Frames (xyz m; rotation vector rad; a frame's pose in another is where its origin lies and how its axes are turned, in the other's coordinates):
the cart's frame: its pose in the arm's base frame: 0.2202 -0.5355 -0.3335 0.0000 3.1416 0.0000
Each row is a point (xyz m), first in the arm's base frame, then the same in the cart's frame.
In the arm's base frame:
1: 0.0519 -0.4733 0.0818
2: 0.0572 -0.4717 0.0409
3: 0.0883 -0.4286 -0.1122
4: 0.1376 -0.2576 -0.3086
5: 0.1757 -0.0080 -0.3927
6: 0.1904 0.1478 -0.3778
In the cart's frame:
1: 0.1683 0.0622 -0.4153
2: 0.1630 0.0638 -0.3744
3: 0.1319 0.1069 -0.2213
4: 0.0826 0.2779 -0.0249
5: 0.0445 0.5275 0.0592
6: 0.0298 0.6833 0.0443

